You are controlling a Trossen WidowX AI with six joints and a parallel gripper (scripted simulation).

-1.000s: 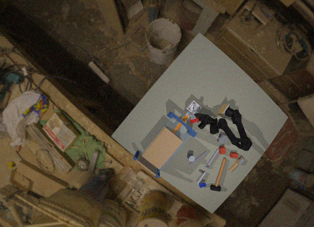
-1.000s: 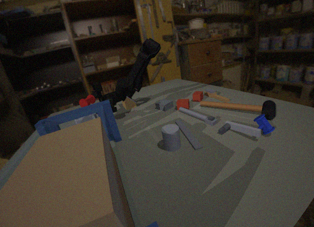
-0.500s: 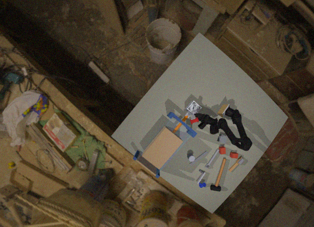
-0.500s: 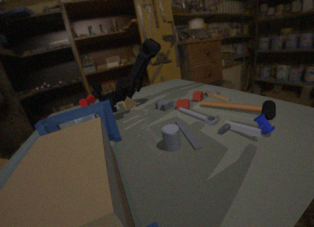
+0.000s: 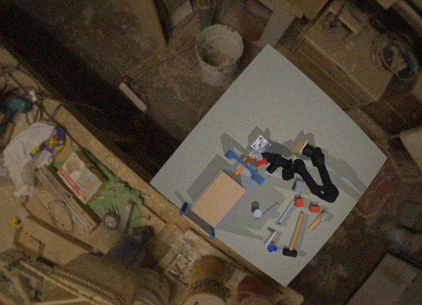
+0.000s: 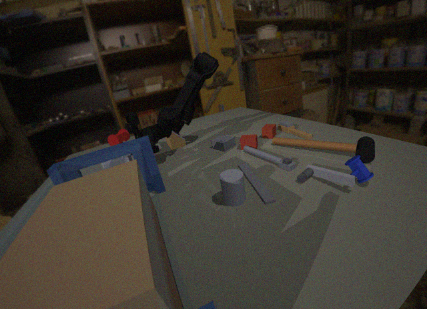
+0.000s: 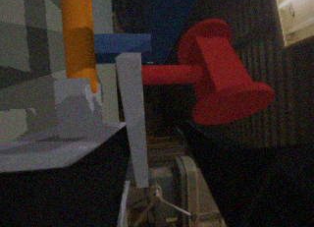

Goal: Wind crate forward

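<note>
Right now the red-knobbed handle is 2 cm to the left of my gripper tip and 1 cm below it. Also, from my gripper tip: grey winch (10 cm below, 6 cm behind, 3 cm to the right); then blue steel frame (11 cm ahead, 2 cm below); then red knob (4 cm to the left, 4 cm ahead, 2 cm above).
</note>
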